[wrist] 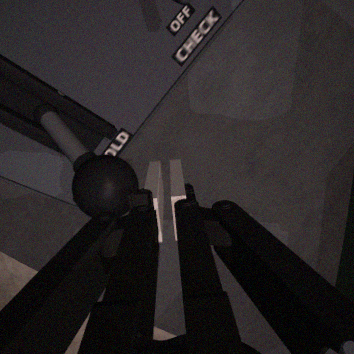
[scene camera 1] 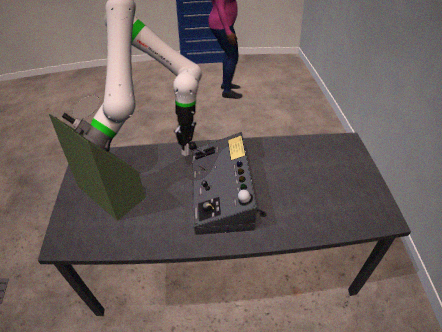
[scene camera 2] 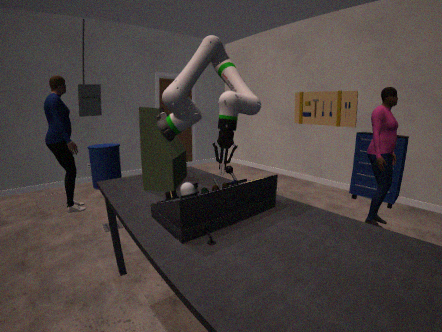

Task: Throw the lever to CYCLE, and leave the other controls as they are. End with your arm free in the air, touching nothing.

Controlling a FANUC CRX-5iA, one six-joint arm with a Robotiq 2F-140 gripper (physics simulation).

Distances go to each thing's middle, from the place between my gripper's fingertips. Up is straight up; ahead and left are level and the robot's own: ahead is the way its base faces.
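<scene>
Sloped console [scene camera 2: 195, 214]: 120 mm to the right of my hand and 210 mm ahead of it, 10 mm below it.
</scene>
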